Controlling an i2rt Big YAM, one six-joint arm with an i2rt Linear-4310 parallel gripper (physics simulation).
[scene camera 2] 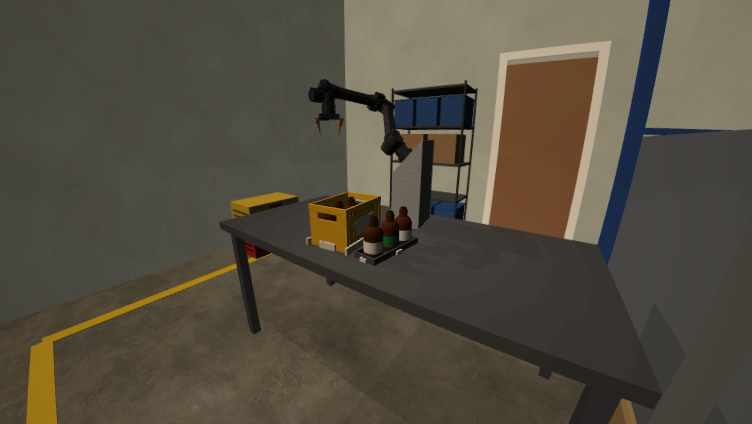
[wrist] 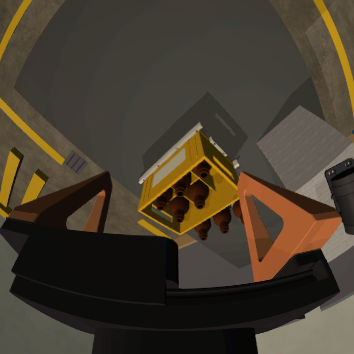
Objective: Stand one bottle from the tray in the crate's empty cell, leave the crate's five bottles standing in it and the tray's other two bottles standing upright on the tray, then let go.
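Places are measured from the arm's base along level axes (x ahead, y left, z up), in centimetres.
Pixels of known places: gripper, between the fingertips: (scene camera 2: 329,134) (wrist: 174,178); arm's base, origin of its link: (scene camera 2: 410,160) (wrist: 345,187).
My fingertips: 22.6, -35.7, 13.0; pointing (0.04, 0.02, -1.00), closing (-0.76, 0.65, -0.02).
Ahead of a thing's pixels: the offset from my fingertips to its middle, as dx, dy, dz. "spot": to the spot under its first point. Level surfaces: height alone.
The yellow crate {+17.0, +26.1, -36.3} (scene camera 2: 328,231) (wrist: 198,144) stands on the table with several brown bottles in it; its empty cell {spot: +9.5, +33.9, -37.4} (wrist: 219,184) shows at the right corner in the wrist view. The dark tray {spot: +21.6, +52.2, -43.9} (scene camera 2: 392,253) beside it holds three upright brown bottles: a white-labelled one {+25.8, +46.3, -36.9} (scene camera 2: 372,238) in front, a green-labelled one {+17.1, +48.1, -36.9} (scene camera 2: 389,230) in the middle and a white-labelled one {+8.6, +49.2, -36.9} (scene camera 2: 403,223) at the back. In the wrist view, the right finger partly hides one tray bottle. My gripper (scene camera 2: 329,132) (wrist: 174,178) is open and empty, pointing down, high above the table and left of the crate in the scene view.
The table {dz -45.1} (scene camera 2: 484,294) carries light stops around the crate. The arm's grey pedestal (scene camera 2: 407,186) (wrist: 305,137) stands behind the tray. A shelf rack (scene camera 2: 437,90) with blue bins stands behind the arm. A yellow crate (scene camera 2: 263,200) sits on a red one beyond the table's left end.
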